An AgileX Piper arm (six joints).
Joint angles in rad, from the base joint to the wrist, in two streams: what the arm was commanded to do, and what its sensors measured. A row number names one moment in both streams.
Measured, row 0:
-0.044 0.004 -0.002 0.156 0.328 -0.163
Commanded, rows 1 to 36:
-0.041 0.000 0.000 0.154 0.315 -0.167
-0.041 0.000 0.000 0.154 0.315 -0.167
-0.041 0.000 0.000 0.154 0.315 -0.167
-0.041 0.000 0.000 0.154 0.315 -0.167
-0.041 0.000 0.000 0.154 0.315 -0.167
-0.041 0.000 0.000 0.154 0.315 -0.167
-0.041 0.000 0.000 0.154 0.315 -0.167
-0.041 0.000 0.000 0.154 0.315 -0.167
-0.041 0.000 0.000 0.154 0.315 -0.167
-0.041 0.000 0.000 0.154 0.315 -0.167
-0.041 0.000 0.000 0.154 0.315 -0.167
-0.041 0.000 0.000 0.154 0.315 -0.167
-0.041 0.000 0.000 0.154 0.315 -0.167
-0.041 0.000 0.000 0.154 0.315 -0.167
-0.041 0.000 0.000 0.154 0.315 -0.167
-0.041 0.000 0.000 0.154 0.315 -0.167
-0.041 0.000 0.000 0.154 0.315 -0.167
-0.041 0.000 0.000 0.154 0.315 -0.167
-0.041 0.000 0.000 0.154 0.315 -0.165
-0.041 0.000 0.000 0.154 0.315 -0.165
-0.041 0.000 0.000 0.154 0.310 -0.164
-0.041 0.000 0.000 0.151 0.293 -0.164
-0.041 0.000 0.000 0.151 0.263 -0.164
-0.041 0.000 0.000 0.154 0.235 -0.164
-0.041 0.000 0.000 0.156 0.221 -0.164
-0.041 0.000 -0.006 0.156 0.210 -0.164
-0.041 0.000 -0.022 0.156 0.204 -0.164
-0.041 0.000 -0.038 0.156 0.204 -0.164
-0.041 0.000 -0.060 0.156 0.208 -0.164
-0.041 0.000 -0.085 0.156 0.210 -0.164
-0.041 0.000 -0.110 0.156 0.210 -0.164
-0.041 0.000 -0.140 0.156 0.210 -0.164
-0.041 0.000 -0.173 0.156 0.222 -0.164
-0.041 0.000 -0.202 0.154 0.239 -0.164
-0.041 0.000 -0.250 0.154 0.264 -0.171
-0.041 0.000 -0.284 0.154 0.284 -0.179
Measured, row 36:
-0.044 0.001 -0.166 0.156 0.234 -0.163
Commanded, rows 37 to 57:
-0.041 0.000 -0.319 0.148 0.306 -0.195
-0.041 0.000 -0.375 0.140 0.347 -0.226
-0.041 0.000 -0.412 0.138 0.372 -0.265
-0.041 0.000 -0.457 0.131 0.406 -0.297
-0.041 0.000 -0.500 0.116 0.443 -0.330
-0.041 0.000 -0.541 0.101 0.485 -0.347
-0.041 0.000 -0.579 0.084 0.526 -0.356
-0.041 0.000 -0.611 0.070 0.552 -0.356
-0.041 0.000 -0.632 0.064 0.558 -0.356
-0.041 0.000 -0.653 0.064 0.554 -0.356
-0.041 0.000 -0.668 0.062 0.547 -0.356
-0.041 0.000 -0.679 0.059 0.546 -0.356
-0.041 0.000 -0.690 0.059 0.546 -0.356
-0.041 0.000 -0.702 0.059 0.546 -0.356
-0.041 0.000 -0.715 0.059 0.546 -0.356
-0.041 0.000 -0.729 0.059 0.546 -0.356
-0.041 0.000 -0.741 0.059 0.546 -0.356
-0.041 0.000 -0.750 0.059 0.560 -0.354
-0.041 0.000 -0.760 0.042 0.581 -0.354
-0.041 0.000 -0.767 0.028 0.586 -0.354
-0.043 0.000 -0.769 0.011 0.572 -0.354
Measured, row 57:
-0.044 -0.004 -0.744 0.062 0.553 -0.347
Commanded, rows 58 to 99:
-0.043 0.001 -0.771 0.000 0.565 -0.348
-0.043 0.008 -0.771 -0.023 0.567 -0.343
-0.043 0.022 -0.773 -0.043 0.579 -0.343
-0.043 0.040 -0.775 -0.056 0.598 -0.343
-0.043 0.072 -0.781 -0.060 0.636 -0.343
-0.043 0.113 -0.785 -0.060 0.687 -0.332
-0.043 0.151 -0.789 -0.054 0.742 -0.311
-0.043 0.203 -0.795 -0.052 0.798 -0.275
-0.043 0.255 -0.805 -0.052 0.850 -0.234
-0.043 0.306 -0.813 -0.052 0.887 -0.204
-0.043 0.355 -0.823 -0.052 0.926 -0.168
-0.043 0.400 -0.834 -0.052 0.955 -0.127
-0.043 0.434 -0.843 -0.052 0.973 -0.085
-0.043 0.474 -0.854 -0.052 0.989 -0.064
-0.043 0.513 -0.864 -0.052 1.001 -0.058
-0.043 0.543 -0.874 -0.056 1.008 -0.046
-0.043 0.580 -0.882 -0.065 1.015 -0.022
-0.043 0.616 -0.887 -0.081 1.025 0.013
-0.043 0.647 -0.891 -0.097 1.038 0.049
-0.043 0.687 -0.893 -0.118 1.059 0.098
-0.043 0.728 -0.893 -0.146 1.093 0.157
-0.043 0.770 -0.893 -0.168 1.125 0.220
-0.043 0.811 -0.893 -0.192 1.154 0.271
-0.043 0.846 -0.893 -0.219 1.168 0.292
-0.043 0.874 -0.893 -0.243 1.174 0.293
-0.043 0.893 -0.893 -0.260 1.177 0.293
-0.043 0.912 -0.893 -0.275 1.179 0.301
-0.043 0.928 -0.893 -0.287 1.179 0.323
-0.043 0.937 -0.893 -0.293 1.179 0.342
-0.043 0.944 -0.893 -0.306 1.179 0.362
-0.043 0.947 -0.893 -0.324 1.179 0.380
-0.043 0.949 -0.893 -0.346 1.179 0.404
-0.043 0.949 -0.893 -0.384 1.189 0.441
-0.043 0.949 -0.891 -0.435 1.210 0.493
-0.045 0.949 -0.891 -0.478 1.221 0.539
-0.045 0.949 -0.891 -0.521 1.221 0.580
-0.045 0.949 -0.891 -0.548 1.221 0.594
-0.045 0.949 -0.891 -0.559 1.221 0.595
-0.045 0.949 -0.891 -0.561 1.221 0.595
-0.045 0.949 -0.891 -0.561 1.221 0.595
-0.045 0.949 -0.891 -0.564 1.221 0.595
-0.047 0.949 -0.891 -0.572 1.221 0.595
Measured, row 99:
-0.043 0.947 -0.888 -0.527 1.213 0.571
